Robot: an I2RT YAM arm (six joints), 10 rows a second.
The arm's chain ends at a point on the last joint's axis. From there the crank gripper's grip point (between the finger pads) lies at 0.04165 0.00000 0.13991 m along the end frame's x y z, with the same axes.
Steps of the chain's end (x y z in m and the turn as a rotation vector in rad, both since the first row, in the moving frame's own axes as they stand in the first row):
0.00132, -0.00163, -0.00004, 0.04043, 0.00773, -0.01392
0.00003, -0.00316, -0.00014, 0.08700, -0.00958, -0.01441
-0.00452, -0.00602, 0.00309, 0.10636, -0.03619, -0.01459
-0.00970, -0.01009, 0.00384, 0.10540, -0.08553, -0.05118
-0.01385, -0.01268, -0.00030, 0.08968, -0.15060, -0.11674
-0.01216, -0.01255, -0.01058, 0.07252, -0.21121, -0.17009
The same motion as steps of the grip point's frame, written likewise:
0.00236, -0.00787, -0.00049, 0.04043, 0.00773, -0.01392
-0.00140, -0.01592, -0.00030, 0.08700, -0.00958, -0.01441
-0.00971, -0.02152, 0.00368, 0.10636, -0.03619, -0.01459
-0.02221, -0.02679, 0.00599, 0.10540, -0.08553, -0.05118
-0.03625, -0.02902, 0.00357, 0.08968, -0.15060, -0.11674
-0.04370, -0.02738, -0.00562, 0.07252, -0.21121, -0.17009

